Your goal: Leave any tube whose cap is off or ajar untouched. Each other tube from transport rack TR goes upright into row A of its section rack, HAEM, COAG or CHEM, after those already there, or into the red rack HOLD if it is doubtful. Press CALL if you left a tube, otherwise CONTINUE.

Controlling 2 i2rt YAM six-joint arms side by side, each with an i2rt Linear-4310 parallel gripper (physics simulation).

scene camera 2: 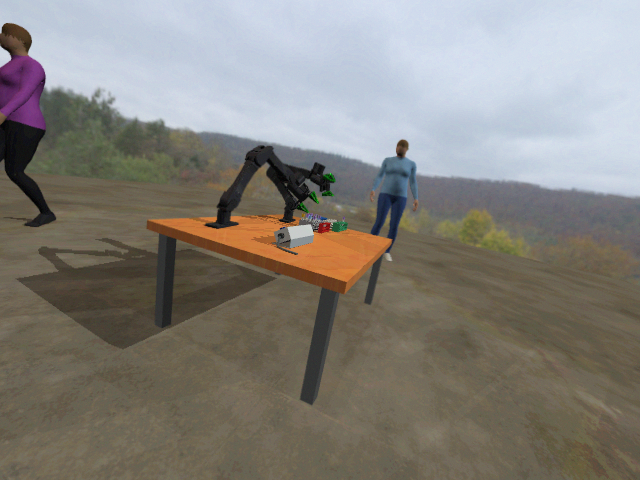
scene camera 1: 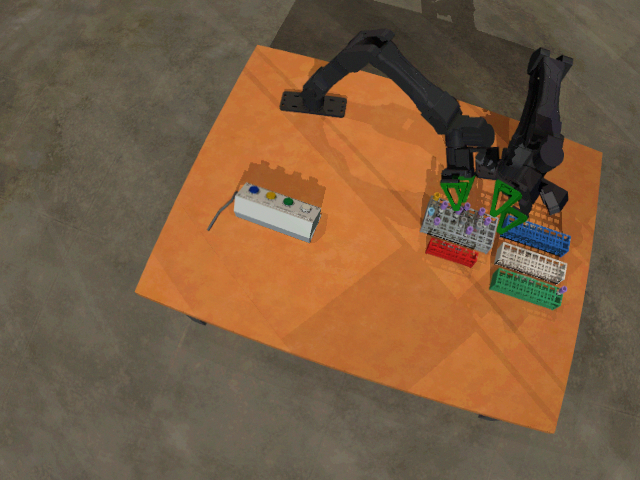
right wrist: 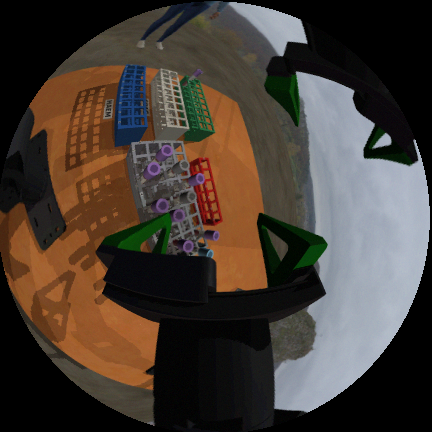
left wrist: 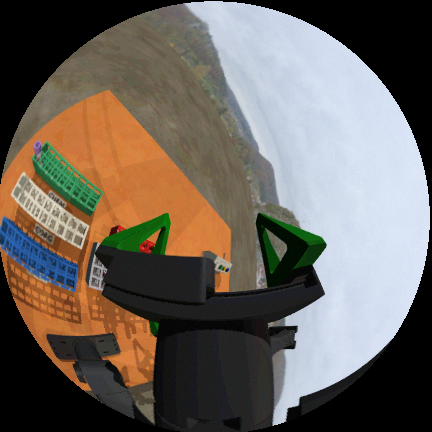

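Where they show: left gripper, fingertip midpoint: [scene camera 2: 334,189] [scene camera 1: 495,224] [right wrist: 332,135] [left wrist: 212,217]; right gripper, fingertip midpoint: [scene camera 2: 313,208] [scene camera 1: 459,206] [right wrist: 213,217]; left arm's base, link origin: [scene camera 2: 287,220] [scene camera 1: 506,171]; right arm's base, link origin: [scene camera 2: 222,225] [scene camera 1: 313,104].
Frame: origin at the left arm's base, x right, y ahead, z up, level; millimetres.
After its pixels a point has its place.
Observation:
Grey transport rack TR [scene camera 1: 491,242] @(z 51, x 67, y 253 mm) holds several purple-capped tubes [right wrist: 164,153] @(z 94, x 92, y 203 mm) [scene camera 1: 469,229] @(z 94, x 141, y 242 mm), two grey-topped tubes [right wrist: 180,167] @(z 93, x 116, y 217 mm) [right wrist: 188,195] @(z 94, x 153, y 211 mm), a light-blue-capped one [scene camera 1: 431,211] @(z 93, x 245, y 204 mm) and a yellow-capped one [scene camera 1: 436,195] @(z 94, x 233, y 156 mm). Cap seating is too small to judge. A purple-capped tube [scene camera 1: 562,289] @(z 93, x -126, y 378 mm) [left wrist: 37,147] stands at the outer end of green CHEM [scene camera 1: 524,289] @(z 30, x -39, y 369 mm) [left wrist: 67,179] @(z 57, x -34, y 362 mm). White COAG [scene camera 1: 529,264] @(z 56, x -43, y 306 mm), blue HAEM [scene camera 1: 535,237] @(z 29, x -74, y 213 mm) and red HOLD [scene camera 1: 451,253] @(z 56, x 180, y 299 mm) show no tubes. My right gripper [scene camera 1: 456,207] @(z 135, x 178, y 200 mm) [right wrist: 213,217] @(z 135, x 178, y 200 mm) is open above TR, tilted. My left gripper [scene camera 1: 496,223] @(z 273, x 125, y 299 mm) [left wrist: 212,217] @(z 273, x 125, y 299 mm) is open, above between TR and HAEM.
The button box [scene camera 1: 276,219] @(z 58, x 644, y 261 mm) [scene camera 2: 297,236] @(z 44, x 710, y 252 mm) stands at the left in scene camera 1, with blue, yellow, green and white buttons; its lettering is unreadable. A cable [scene camera 1: 219,211] @(z 6, x 815, y 235 mm) lies beside it. Both grippers are close together. Two people [scene camera 2: 23,103] [scene camera 2: 397,180] stand beyond the table.

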